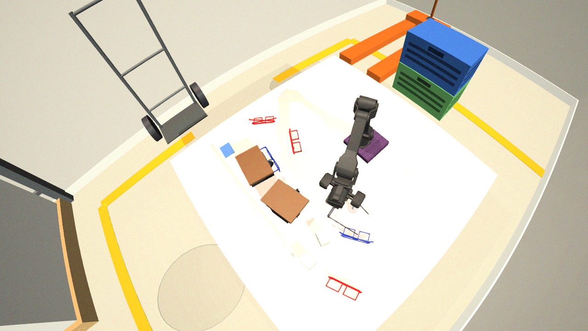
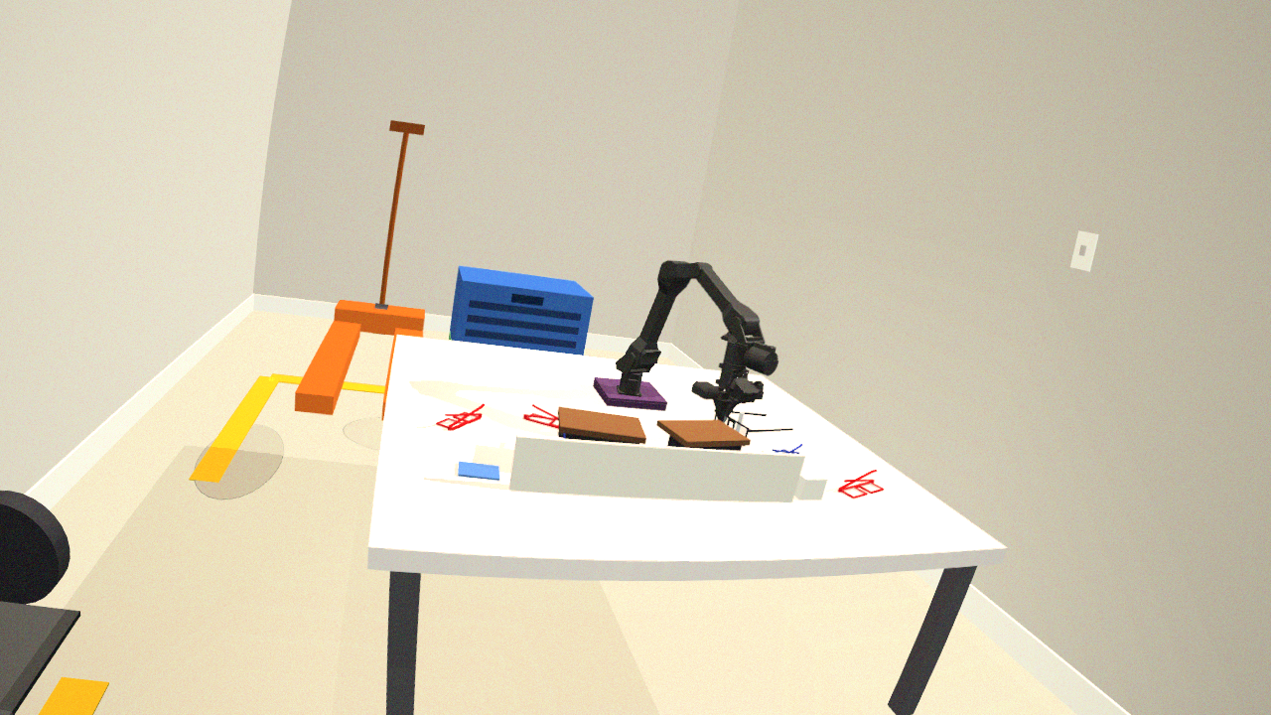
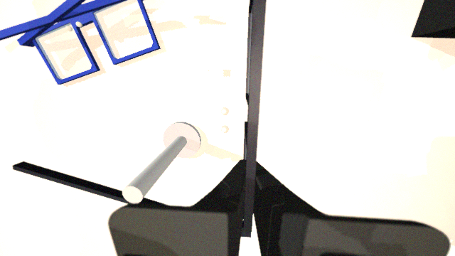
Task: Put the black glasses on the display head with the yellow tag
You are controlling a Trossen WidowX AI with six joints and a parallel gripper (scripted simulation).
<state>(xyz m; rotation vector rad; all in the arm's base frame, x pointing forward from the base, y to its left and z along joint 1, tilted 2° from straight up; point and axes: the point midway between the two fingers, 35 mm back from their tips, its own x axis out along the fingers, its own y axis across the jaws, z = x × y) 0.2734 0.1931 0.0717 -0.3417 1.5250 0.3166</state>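
The grey peg lies 6 cm to the left of my gripper tip, 4 cm below it and 3 cm behind it. The rest, counted from my gripper tip: low panel (34 cm ahead, 19 cm to the right, 1 cm below); blue tag (55 cm to the right, 33 cm ahead, 6 cm below).
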